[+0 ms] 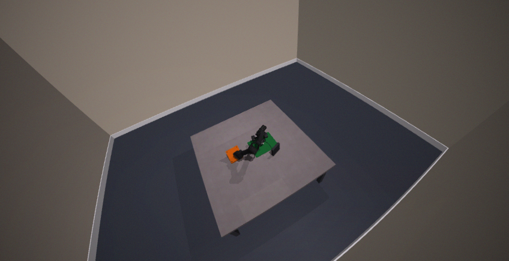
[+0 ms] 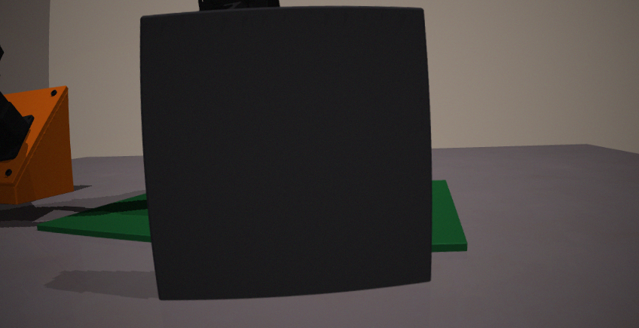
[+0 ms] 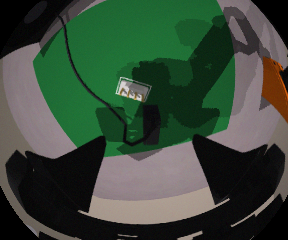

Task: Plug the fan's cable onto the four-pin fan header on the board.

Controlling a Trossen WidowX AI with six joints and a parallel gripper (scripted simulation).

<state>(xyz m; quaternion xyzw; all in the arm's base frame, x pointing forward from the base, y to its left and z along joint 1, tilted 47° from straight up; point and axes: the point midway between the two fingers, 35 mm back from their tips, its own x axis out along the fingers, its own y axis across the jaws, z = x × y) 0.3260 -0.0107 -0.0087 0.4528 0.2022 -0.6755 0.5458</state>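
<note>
The dark fan plug lies 3 cm below my gripper tip and 1 cm to the left of it. Round my gripper tip: green board: 6 cm below, 5 cm to the right; black fan: 22 cm to the right, 5 cm ahead, 1 cm above; four-pin fan header: 5 cm below, 4 cm to the right.
</note>
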